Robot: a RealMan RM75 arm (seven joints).
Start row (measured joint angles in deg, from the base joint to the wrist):
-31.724, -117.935, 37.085, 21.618, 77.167, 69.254, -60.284
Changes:
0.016, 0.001, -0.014, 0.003, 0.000, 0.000, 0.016
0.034, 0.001, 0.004, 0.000, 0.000, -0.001, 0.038
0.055, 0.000, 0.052, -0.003, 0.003, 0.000, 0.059
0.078, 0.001, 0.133, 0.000, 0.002, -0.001, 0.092
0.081, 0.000, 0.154, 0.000, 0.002, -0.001, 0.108
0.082, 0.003, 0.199, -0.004, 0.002, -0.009, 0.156
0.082, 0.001, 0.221, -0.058, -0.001, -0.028, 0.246
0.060, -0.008, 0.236, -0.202, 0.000, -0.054, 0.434
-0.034, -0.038, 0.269, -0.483, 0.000, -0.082, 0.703
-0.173, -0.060, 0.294, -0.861, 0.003, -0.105, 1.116
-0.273, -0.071, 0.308, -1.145, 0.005, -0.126, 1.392
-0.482, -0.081, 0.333, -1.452, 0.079, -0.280, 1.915
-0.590, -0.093, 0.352, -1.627, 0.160, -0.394, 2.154
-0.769, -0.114, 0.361, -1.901, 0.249, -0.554, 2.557
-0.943, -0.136, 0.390, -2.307, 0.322, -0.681, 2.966
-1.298, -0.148, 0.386, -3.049, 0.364, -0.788, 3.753
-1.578, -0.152, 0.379, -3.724, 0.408, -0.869, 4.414
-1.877, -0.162, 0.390, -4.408, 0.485, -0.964, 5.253
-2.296, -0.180, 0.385, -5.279, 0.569, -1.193, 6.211
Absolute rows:
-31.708, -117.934, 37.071, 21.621, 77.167, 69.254, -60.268
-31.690, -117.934, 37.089, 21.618, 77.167, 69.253, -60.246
-31.669, -117.935, 37.137, 21.615, 77.170, 69.254, -60.225
-31.646, -117.934, 37.218, 21.618, 77.169, 69.253, -60.192
-31.643, -117.935, 37.239, 21.618, 77.169, 69.253, -60.176
-31.642, -117.932, 37.284, 21.614, 77.169, 69.245, -60.128
-31.642, -117.934, 37.306, 21.560, 77.166, 69.226, -60.038
-31.664, -117.943, 37.321, 21.416, 77.167, 69.200, -59.850
-31.758, -117.973, 37.354, 21.135, 77.167, 69.172, -59.581
-31.897, -117.995, 37.379, 20.757, 77.170, 69.149, -59.168
-31.997, -118.006, 37.393, 20.473, 77.172, 69.128, -58.892
-32.206, -118.016, 37.418, 20.166, 77.246, 68.974, -58.369
-32.314, -118.028, 37.437, 19.991, 77.327, 68.860, -58.130
-32.493, -118.049, 37.446, 19.717, 77.416, 68.700, -57.727
-32.667, -118.071, 37.475, 19.311, 77.489, 68.573, -57.318
-33.022, -118.083, 37.471, 18.569, 77.531, 68.466, -56.531
-33.302, -118.087, 37.464, 17.894, 77.575, 68.385, -55.870
-33.601, -118.097, 37.475, 17.210, 77.652, 68.290, -55.031
-34.020, -118.115, 37.470, 16.339, 77.736, 68.061, -54.073

